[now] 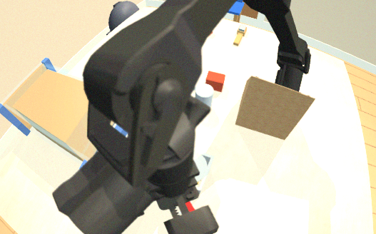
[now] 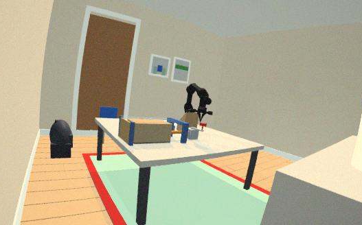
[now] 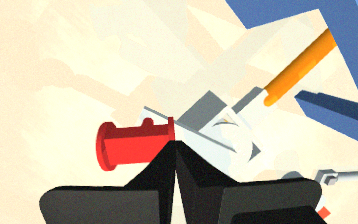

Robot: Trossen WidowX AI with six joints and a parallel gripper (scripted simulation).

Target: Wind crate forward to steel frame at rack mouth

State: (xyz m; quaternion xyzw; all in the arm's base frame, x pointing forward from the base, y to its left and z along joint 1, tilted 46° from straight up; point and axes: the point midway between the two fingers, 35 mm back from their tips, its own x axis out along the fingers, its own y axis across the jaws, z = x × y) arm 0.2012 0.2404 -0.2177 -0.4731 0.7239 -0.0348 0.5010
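Right now my gripper tip is 4 cm above the red spool-shaped grip, 3 cm past it and 1 cm to the right of it. Also, from my gripper tip: grey winch 14 cm below, 9 cm to the right, 2 cm behind; winch handle 7 cm below, 2 cm to the right, 2 cm behind; blue steel frame 16 cm ahead, 10 cm to the right, 6 cm below.
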